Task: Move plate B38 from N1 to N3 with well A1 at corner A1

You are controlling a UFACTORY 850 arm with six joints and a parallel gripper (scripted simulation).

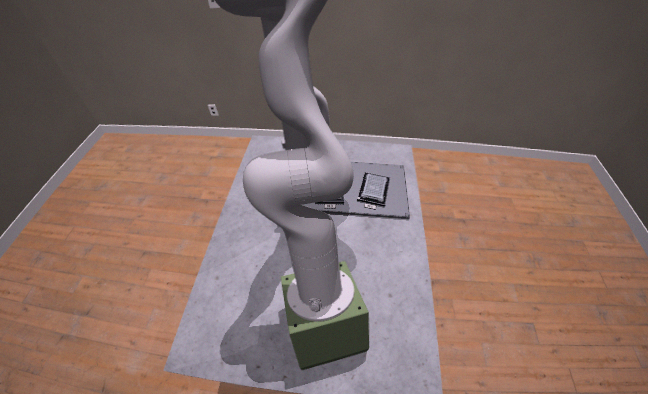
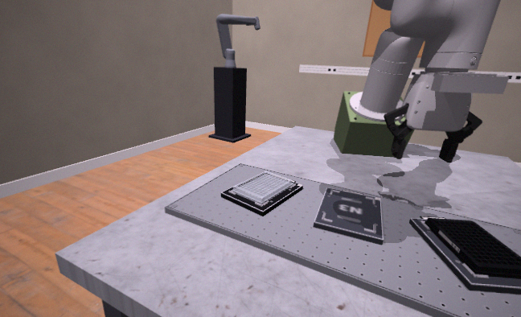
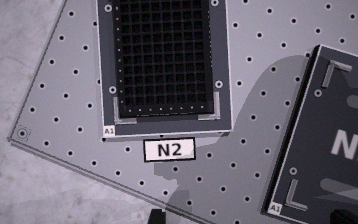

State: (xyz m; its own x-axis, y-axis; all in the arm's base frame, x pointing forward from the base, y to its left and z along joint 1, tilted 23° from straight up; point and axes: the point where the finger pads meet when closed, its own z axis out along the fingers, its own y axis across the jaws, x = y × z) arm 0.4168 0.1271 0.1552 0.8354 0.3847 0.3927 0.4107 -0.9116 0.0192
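My hand is 11 cm short of the clear well plate, 29 cm to the left of it and 11 cm above it. The rest, counted from my hand: black well plate: 9 cm ahead, 10 cm to the left, 11 cm below; then nest N1: 11 cm ahead, 29 cm to the right, 13 cm below; then nest N3: 8 cm ahead, 10 cm to the right, 13 cm below.
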